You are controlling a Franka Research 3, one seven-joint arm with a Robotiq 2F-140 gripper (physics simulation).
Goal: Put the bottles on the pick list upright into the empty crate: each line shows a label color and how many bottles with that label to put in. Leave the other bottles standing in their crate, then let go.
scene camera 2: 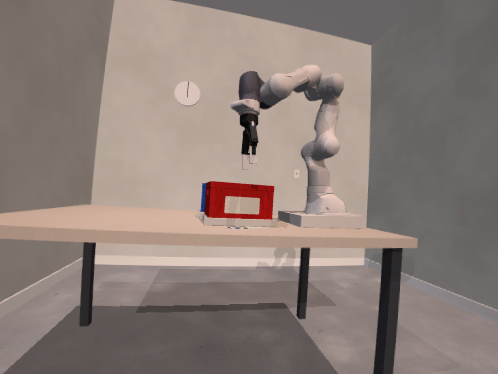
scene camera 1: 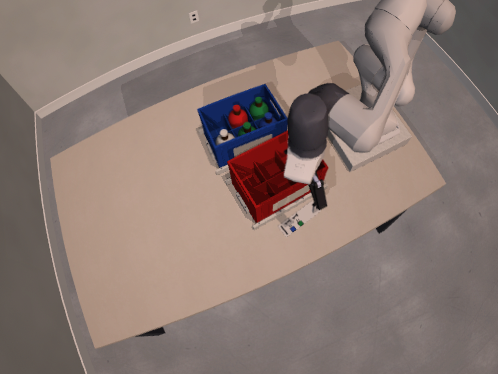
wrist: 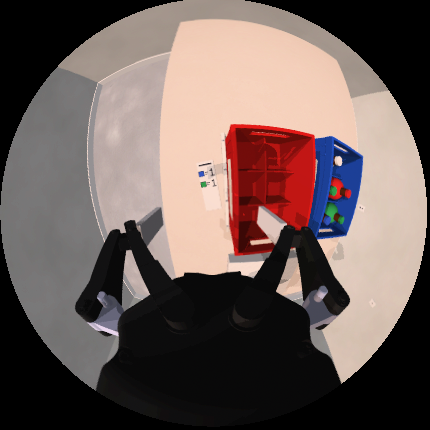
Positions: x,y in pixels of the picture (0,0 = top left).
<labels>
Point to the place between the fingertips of my gripper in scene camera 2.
At 248,167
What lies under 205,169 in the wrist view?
A pick list.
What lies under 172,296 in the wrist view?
My gripper.
</labels>
